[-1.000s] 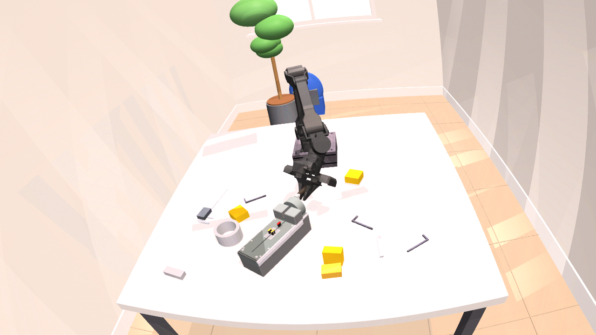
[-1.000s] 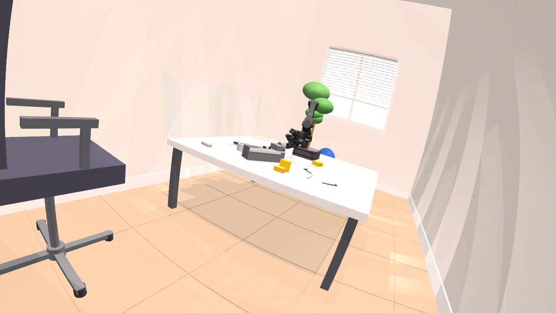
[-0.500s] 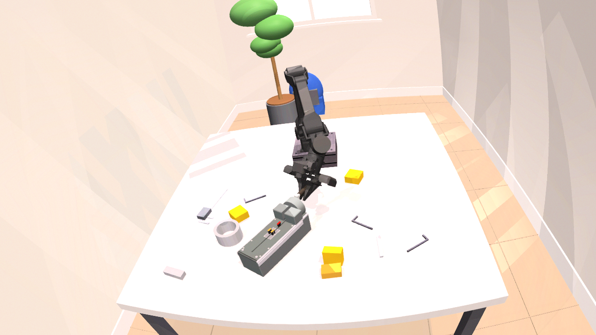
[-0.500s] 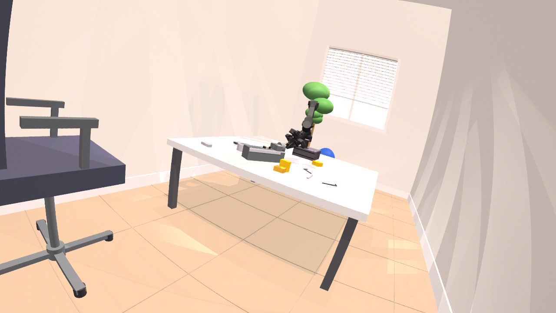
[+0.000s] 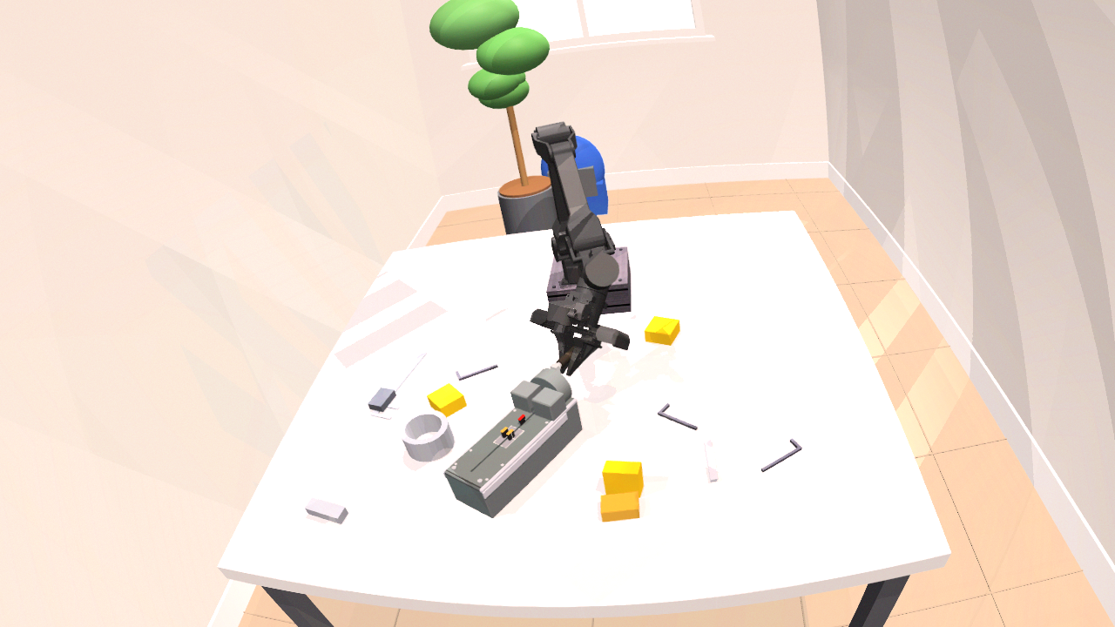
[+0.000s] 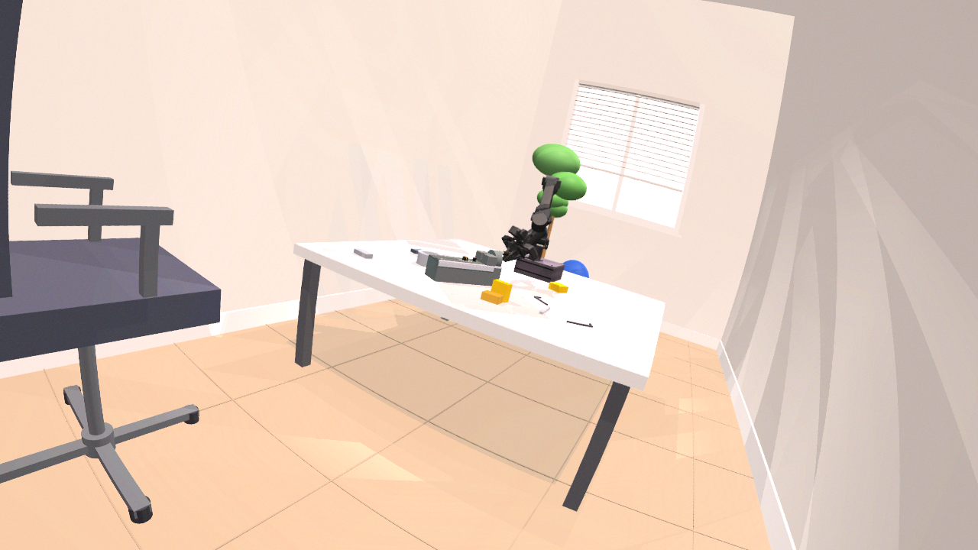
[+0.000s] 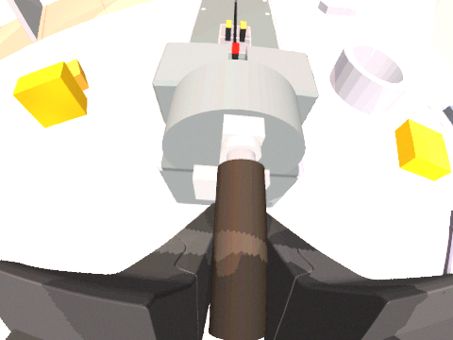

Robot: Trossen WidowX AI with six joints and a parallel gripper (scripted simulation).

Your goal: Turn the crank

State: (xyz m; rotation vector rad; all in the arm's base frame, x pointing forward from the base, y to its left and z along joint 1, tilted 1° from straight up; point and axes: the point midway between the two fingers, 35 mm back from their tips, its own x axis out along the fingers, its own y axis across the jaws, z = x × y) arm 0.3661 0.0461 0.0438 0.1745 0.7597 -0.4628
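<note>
Right now my gripper tip is 30 mm below the brown crank handle, 10 mm to the right of it and 10 mm past it. Also, from my gripper tip: red pointer 110 mm ahead, 60 mm to the right, 10 mm below.
</note>
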